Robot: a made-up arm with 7 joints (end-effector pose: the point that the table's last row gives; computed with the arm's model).
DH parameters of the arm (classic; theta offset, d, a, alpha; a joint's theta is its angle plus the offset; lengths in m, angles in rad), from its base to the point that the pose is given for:
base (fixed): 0 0.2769 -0.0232 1.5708
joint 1: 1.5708 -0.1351 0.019 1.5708
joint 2: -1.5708 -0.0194 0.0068 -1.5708
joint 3: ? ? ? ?
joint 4: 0 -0.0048 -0.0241 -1.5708
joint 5: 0 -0.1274 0.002 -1.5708
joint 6: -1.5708 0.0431 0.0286 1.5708
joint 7: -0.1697 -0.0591 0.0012 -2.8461
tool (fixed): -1.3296 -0.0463 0 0
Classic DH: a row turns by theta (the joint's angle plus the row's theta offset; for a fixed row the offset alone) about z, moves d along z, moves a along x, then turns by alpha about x.
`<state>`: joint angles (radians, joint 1 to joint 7).
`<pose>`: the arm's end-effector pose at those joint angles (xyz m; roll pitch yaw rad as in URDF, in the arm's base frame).
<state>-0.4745 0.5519 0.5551 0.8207 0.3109 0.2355 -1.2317</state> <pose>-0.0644 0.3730 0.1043 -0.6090 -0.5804 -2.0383</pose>
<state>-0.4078 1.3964 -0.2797 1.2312 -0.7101 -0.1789 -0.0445</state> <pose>0.0619 0.3552 0.2092 2.0344 -1.1061 -0.5447</pose>
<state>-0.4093 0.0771 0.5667 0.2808 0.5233 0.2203 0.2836</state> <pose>-0.1399 0.2214 0.0302 1.6346 -0.4078 2.9148</pose>
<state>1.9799 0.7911 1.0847 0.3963 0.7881 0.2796 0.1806</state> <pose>0.1260 0.3957 0.3012 -2.6677 0.6730 -0.4514</pose>
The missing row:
joint 3: -1.5708 -0.1962 0.0297 1.5708
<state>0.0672 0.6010 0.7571 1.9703 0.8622 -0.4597 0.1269</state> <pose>0.0426 0.3459 0.2011 -1.3496 0.5595 1.5645</pose>
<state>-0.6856 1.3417 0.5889 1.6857 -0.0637 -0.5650 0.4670</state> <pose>0.0719 0.3646 0.2934 0.1943 -1.1289 0.9074</pose>
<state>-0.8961 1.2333 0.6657 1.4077 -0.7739 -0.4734 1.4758</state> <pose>0.0440 0.3663 0.2715 2.0058 -0.0602 -0.0057</pose>
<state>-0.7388 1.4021 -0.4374 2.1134 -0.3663 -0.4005 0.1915</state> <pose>0.0353 0.2867 0.1954 0.4938 -0.4623 0.2182</pose>
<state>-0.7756 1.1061 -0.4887 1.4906 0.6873 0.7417 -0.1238</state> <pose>0.0009 0.3274 0.1133 1.9299 -0.6298 1.1660</pose>
